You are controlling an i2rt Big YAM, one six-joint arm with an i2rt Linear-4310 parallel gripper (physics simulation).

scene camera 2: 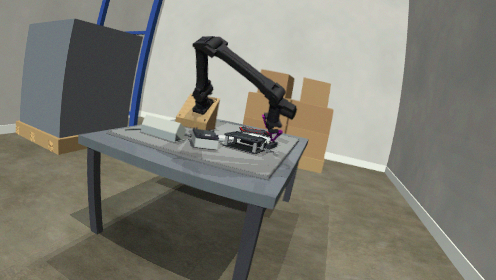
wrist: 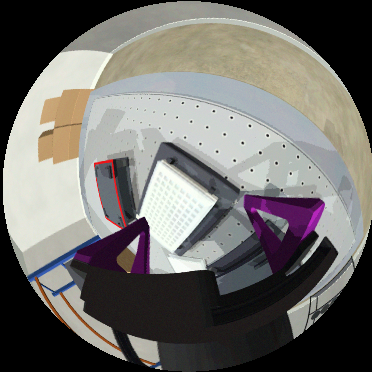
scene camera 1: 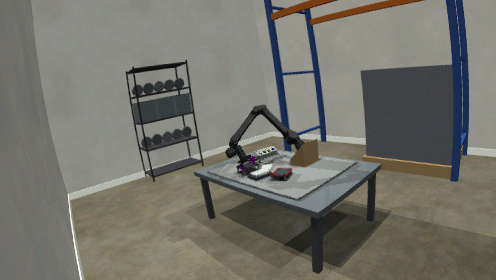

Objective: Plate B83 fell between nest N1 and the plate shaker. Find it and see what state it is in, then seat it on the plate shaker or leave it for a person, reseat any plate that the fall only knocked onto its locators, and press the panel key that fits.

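Places are measured from the arm's base along level axes (x right, y back, z down), in metres.
Pixels of known places: gripper, between the fingertips: (scene camera 2: 269, 134) (wrist: 195, 212) (scene camera 1: 250, 169); arm's base, origin of its link: (scene camera 2: 203, 106) (scene camera 1: 302, 148).
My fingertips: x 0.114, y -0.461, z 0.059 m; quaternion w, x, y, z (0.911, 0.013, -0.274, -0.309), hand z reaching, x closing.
Note:
For each thing: its top centre in the pictures, then the offset to it from my fingertips. "spot": a spot on its surface instead.
- dark base, a spot on its surface: (wrist: 231, 191) spot: dz +0.044, dx +0.018, dy -0.020 m
- flat white piece, centre of its top: (wrist: 189, 275) dz +0.052, dx +0.072, dy +0.205 m
- panel, centre of its top: (scene camera 2: 164, 118) (scene camera 1: 265, 148) dz -0.017, dx +0.339, dy +0.414 m
- dark red-edged unit, centre of its top: (wrist: 104, 195) (scene camera 2: 254, 129) (scene camera 1: 281, 171) dz +0.021, dx -0.192, dy +0.143 m
- grey box with a dark top, a spot on its surface: (scene camera 2: 205, 141) spot: dz +0.034, dx +0.351, dy +0.169 m
- panel's sloped grey housing, a spot on its surface: (scene camera 2: 161, 127) spot: dz +0.020, dx +0.378, dy +0.395 m
A white plate with rows of wells (wrist: 182, 205) (scene camera 1: 261, 171) sits skewed over a dark base (wrist: 231, 191); whether it is fully down cannot be told. My gripper (wrist: 195, 212) (scene camera 1: 248, 168) (scene camera 2: 270, 135) is open and empty, low over the table, with its purple fingers on either side of the plate in the wrist view. A flat white piece (wrist: 189, 263) lies beside the base, partly hidden by my gripper body. A dark raised platform on posts (scene camera 2: 245, 136) stands nearby. The panel (scene camera 1: 266, 151) has coloured keys. I cannot read labels, so B83, N1 and the shaker cannot be told apart.
A dark red-edged unit (wrist: 106, 192) (scene camera 1: 282, 173) stands beside the plate's base. A grey box with a dark top (scene camera 2: 205, 141) and the panel's sloped grey housing (scene camera 2: 161, 127) stand along the table. The arm's wooden mount (scene camera 1: 306, 154) is at the back.

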